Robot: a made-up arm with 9 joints. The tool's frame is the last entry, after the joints.
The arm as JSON. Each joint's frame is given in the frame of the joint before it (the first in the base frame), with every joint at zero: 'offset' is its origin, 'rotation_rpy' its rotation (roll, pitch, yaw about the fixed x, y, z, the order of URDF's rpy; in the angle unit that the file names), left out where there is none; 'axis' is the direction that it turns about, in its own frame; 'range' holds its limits. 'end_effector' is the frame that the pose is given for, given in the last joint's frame.
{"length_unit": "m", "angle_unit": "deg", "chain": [
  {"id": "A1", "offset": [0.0, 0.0, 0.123], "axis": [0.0, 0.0, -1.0], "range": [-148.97, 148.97]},
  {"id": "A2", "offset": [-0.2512, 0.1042, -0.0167], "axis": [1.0, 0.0, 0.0], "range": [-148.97, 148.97]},
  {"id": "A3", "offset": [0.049, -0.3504, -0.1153], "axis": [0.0, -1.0, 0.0], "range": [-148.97, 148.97]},
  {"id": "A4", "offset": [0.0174, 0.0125, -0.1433], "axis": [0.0, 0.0, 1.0], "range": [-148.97, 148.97]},
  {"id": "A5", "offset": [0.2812, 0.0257, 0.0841], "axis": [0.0, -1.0, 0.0], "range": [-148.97, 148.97]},
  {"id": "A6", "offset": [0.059, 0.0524, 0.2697], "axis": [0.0, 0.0, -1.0], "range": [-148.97, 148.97]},
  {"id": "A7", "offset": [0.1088, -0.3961, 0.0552], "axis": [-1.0, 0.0, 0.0], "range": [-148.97, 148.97]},
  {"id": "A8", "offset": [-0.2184, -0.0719, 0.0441], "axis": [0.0, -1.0, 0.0], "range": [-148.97, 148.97]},
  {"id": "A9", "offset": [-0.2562, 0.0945, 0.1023], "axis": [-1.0, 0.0, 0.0], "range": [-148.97, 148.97]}
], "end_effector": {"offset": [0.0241, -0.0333, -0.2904]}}
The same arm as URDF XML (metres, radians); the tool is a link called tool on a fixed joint. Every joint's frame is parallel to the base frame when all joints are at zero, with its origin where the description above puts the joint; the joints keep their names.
<robot name="arm">
  <joint name="A1" type="revolute">
    <parent link="base"/>
    <child link="link1"/>
    <origin xyz="0 0 0.123" rpy="0 0 0"/>
    <axis xyz="0 0 -1"/>
    <limit lower="-2.6" upper="2.6"/>
  </joint>
  <joint name="A2" type="revolute">
    <parent link="link1"/>
    <child link="link2"/>
    <origin xyz="-0.2512 0.1042 -0.0167" rpy="0 0 0"/>
    <axis xyz="1 0 0"/>
    <limit lower="-2.6" upper="2.6"/>
  </joint>
  <joint name="A3" type="revolute">
    <parent link="link2"/>
    <child link="link3"/>
    <origin xyz="0.049 -0.3504 -0.1153" rpy="0 0 0"/>
    <axis xyz="0 -1 0"/>
    <limit lower="-2.6" upper="2.6"/>
  </joint>
  <joint name="A4" type="revolute">
    <parent link="link3"/>
    <child link="link4"/>
    <origin xyz="0.0174 0.0125 -0.1433" rpy="0 0 0"/>
    <axis xyz="0 0 1"/>
    <limit lower="-2.6" upper="2.6"/>
  </joint>
  <joint name="A5" type="revolute">
    <parent link="link4"/>
    <child link="link5"/>
    <origin xyz="0.2812 0.0257 0.0841" rpy="0 0 0"/>
    <axis xyz="0 -1 0"/>
    <limit lower="-2.6" upper="2.6"/>
  </joint>
  <joint name="A6" type="revolute">
    <parent link="link5"/>
    <child link="link6"/>
    <origin xyz="0.059 0.0524 0.2697" rpy="0 0 0"/>
    <axis xyz="0 0 -1"/>
    <limit lower="-2.6" upper="2.6"/>
  </joint>
  <joint name="A7" type="revolute">
    <parent link="link6"/>
    <child link="link7"/>
    <origin xyz="0.1088 -0.3961 0.0552" rpy="0 0 0"/>
    <axis xyz="-1 0 0"/>
    <limit lower="-2.6" upper="2.6"/>
  </joint>
  <joint name="A8" type="revolute">
    <parent link="link7"/>
    <child link="link8"/>
    <origin xyz="-0.2184 -0.0719 0.0441" rpy="0 0 0"/>
    <axis xyz="0 -1 0"/>
    <limit lower="-2.6" upper="2.6"/>
  </joint>
  <joint name="A9" type="revolute">
    <parent link="link8"/>
    <child link="link9"/>
    <origin xyz="-0.2562 0.0945 0.1023" rpy="0 0 0"/>
    <axis xyz="-1 0 0"/>
    <limit lower="-2.6" upper="2.6"/>
  </joint>
  <joint name="tool_fixed" type="fixed">
    <parent link="link9"/>
    <child link="tool"/>
    <origin xyz="0.0241 -0.0333 -0.2904" rpy="0 0 0"/>
  </joint>
  <link name="base"/>
  <link name="link1"/>
  <link name="link2"/>
  <link name="link3"/>
  <link name="link4"/>
  <link name="link5"/>
  <link name="link6"/>
  <link name="link7"/>
  <link name="link8"/>
  <link name="link9"/>
  <link name="tool"/>
</robot>

